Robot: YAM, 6 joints.
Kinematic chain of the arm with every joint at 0, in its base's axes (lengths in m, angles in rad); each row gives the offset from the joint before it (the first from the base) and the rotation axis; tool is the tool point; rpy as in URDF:
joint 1: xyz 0 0 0.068 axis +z
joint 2: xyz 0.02 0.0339 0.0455 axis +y
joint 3: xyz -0.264 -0.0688 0 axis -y
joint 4: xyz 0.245 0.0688 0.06 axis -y
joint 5: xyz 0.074 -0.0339 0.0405 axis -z
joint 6: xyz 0.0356 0 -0.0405 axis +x
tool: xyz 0 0 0 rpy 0 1.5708 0
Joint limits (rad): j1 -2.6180..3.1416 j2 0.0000..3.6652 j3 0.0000..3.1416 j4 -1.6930..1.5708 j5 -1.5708..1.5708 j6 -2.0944..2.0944
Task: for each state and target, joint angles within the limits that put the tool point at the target. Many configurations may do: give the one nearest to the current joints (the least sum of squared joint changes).
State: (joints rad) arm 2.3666 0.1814 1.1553 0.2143 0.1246 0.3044
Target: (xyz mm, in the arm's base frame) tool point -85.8 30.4 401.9
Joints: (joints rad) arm 2.7857 0.4184 0.7488 0.0918 -0.0393 0.3044
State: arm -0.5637 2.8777 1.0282 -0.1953 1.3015 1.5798
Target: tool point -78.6 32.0 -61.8
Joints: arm -0.7808 3.6402 0.5225 -0.2151 1.1567 1.5798
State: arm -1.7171 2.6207 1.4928 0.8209 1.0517 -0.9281
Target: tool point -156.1 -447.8 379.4
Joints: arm -1.8406 2.0711 1.7600 0.9185 1.0632 -0.9281
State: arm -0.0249 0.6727 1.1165 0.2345 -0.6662 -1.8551
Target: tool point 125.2 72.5 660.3
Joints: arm 0.3891 1.2788 1.9712 0.3857 -0.5827 -1.8551
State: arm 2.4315 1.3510 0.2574 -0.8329 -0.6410 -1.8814
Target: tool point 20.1 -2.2 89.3
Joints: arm 2.8462 1.5001 0.0008 -1.1936 0.1054 -1.8814
